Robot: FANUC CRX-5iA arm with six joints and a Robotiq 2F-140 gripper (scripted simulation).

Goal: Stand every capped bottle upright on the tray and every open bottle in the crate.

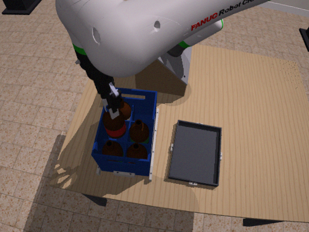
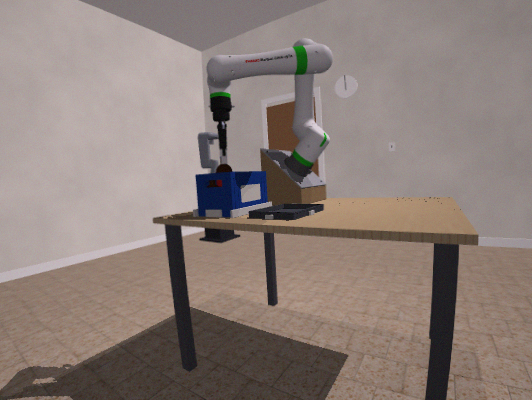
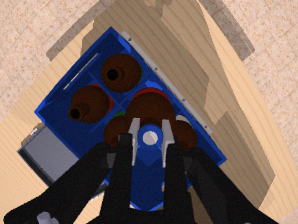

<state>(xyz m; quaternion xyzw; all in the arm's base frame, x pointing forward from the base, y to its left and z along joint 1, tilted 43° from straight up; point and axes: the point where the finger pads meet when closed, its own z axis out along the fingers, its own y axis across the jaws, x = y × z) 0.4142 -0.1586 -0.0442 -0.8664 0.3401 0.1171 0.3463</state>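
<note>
My gripper is now 70 mm above the capped bottle. The rest, counted from my hand: dark grey tray (10 mm ahead, 320 mm to the left, 240 mm below); blue crate (40 mm to the left, 170 mm below).
</note>
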